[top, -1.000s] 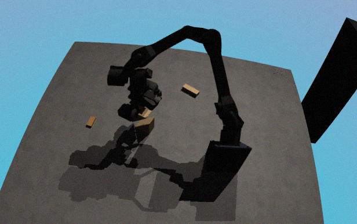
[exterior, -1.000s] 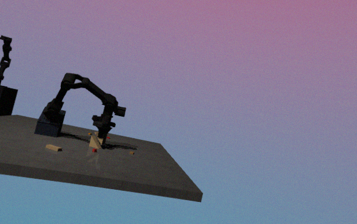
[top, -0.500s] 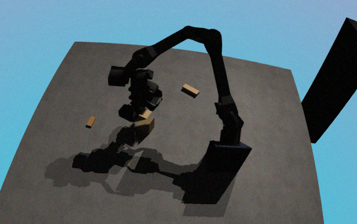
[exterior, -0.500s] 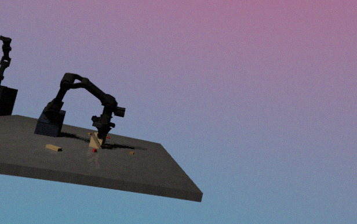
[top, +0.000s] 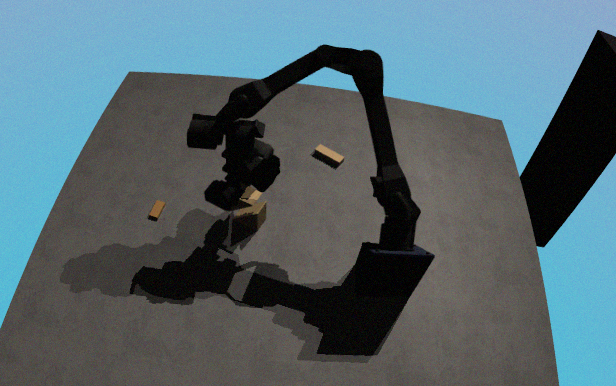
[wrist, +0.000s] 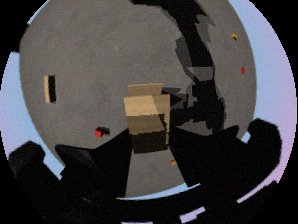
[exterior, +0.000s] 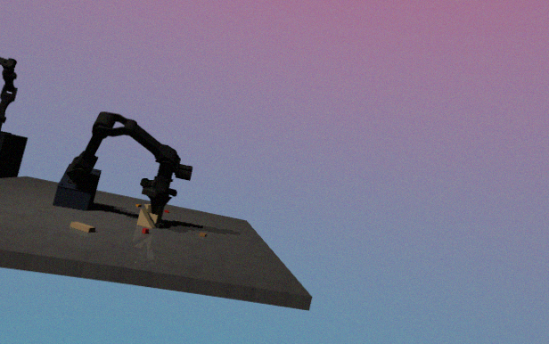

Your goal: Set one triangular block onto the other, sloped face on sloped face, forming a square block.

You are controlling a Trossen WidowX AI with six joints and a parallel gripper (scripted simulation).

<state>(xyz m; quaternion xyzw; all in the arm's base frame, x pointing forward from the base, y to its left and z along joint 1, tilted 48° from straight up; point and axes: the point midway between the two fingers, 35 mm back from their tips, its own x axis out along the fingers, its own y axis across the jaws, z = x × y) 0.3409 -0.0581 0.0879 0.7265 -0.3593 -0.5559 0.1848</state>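
Now: gripper tip 12 cm to the left of the small red cube and 5 cm above it. Round my gripper tip: long tan block 23 cm to the right, 18 cm behind, 5 cm below; triangular block 1 cm above.
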